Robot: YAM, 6 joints.
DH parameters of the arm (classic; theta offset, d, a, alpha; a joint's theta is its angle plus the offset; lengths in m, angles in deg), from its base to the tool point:
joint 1: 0 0.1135 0.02 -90
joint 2: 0 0 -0.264 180
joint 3: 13.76 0 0.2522 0
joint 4: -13.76 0 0.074 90
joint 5: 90 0 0 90
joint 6: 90 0.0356 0 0
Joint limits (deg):
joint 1: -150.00..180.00
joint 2: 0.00..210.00
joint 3: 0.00..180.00
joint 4: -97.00..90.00
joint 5: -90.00..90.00
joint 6: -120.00..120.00
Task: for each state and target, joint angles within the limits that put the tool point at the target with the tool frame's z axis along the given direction. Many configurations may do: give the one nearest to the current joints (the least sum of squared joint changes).
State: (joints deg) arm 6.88 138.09 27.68 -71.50 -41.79 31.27
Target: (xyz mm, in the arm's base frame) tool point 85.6 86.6 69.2 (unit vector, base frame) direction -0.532 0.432 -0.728
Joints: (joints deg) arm 34.26 87.19 16.80 -34.71 -41.05 31.27
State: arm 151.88 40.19 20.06 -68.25 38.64 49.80
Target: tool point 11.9 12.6 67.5 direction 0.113 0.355 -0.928
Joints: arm 179.72 0.09 0.12 -96.87 20.83 49.80
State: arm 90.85 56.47 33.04 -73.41 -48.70 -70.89
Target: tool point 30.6 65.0 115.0 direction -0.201 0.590 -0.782
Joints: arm 49.37 23.62 8.08 -52.40 -32.46 -70.89
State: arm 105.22 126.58 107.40 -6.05 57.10 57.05
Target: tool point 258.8 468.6 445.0 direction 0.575 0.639 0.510
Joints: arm 61.87 134.71 141.16 24.98 11.89 57.05
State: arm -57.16 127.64 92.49 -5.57 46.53 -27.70
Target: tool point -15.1 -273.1 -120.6 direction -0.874 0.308 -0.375
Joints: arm -86.77 163.03 73.74 -44.28 58.82 -27.70
